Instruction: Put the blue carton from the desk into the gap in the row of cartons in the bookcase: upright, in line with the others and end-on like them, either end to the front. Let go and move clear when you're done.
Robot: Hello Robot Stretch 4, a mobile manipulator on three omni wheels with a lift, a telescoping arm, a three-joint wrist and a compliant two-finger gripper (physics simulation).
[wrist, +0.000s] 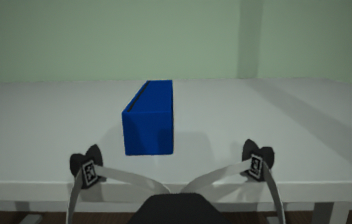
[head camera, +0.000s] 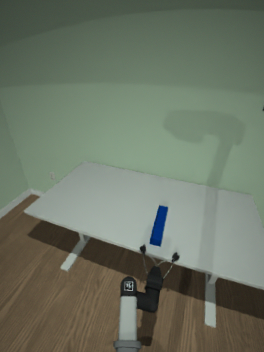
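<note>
The blue carton (head camera: pixel 159 225) (wrist: pixel 149 125) lies on the white desk (head camera: pixel 107 195) (wrist: pixel 290 130), its long side running away from the gripper and one end facing it. A dark line runs along the left of its top in the wrist view. My gripper (head camera: pixel 159 253) (wrist: pixel 172 162) is open, its fingertips wide apart at the desk's front edge. The carton's near end is a little beyond the fingertips, left of the middle between them in the wrist view. Nothing is between the fingers. The bookcase and its row of cartons do not show in these views.
A green wall (head camera: pixel 135 135) (wrist: pixel 125 40) stands behind the desk. The desk's legs (head camera: pixel 75 253) (head camera: pixel 210 300) stand on the wood floor (head camera: pixel 50 310) at left and right. The arm (head camera: pixel 128 320) reaches up from the bottom of the head view. Shadows fall on wall and desk.
</note>
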